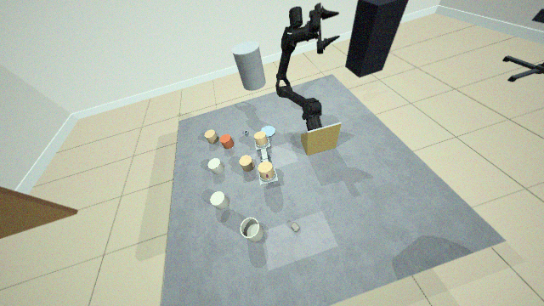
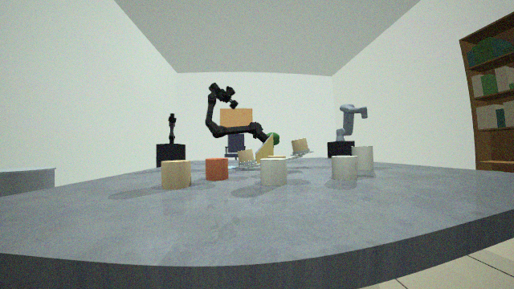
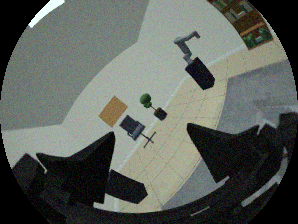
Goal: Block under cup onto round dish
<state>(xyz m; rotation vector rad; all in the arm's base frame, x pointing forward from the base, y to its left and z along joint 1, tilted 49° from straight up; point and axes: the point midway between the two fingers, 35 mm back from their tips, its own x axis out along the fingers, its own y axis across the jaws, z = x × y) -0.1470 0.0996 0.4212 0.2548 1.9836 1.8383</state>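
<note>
The teal block is 480 mm ahead of my gripper tip, 90 mm to the left of it and 460 mm below it. The rest, counted from my gripper tip: orange cup (710 mm ahead, 10 mm to the right, 460 mm below); pale blue round dish (420 mm ahead, 10 mm to the right, 500 mm below); grey piece (470 mm ahead, 610 mm to the left, 490 mm below).
</note>
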